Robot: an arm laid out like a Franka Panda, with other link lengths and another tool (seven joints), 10 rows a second.
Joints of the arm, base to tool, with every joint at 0 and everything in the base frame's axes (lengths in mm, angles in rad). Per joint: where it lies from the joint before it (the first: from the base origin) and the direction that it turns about. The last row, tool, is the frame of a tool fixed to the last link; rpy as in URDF.
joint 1: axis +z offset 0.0 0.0 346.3
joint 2: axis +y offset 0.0 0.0 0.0
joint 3: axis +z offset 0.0 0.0 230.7
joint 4: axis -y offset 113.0 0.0 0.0
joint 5: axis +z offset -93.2 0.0 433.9
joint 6: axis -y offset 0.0 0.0 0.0
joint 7: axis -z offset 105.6 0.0 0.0
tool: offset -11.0 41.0 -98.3 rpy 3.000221 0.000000 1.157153
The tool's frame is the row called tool.
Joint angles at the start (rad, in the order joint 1, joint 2, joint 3, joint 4, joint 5, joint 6, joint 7): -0.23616 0.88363 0.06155 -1.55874 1.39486 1.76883 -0.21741
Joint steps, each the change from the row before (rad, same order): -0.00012 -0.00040 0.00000 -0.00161 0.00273 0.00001 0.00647; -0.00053 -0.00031 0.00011 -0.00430 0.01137 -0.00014 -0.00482; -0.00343 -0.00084 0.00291 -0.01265 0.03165 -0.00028 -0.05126; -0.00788 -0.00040 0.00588 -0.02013 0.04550 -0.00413 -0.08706; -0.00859 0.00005 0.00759 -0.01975 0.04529 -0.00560 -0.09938; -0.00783 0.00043 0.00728 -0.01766 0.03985 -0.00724 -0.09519; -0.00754 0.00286 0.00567 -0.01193 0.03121 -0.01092 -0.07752
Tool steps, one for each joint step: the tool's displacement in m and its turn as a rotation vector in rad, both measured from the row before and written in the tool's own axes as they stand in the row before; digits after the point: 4 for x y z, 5 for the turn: -0.0002 0.0004 0.0000 0.00062 0.00125 0.00846; -0.0012 0.0006 -0.0002 0.00270 0.01013 0.00282; -0.0045 0.0002 -0.0004 0.00803 0.03480 -0.02872; -0.0083 0.0002 -0.0011 0.01195 0.05360 -0.05125; -0.0087 -0.0010 -0.0008 0.00963 0.05667 -0.06341; -0.0082 -0.0018 -0.0007 0.00653 0.05190 -0.06286; -0.0069 -0.0015 -0.0012 0.00592 0.04337 -0.05136
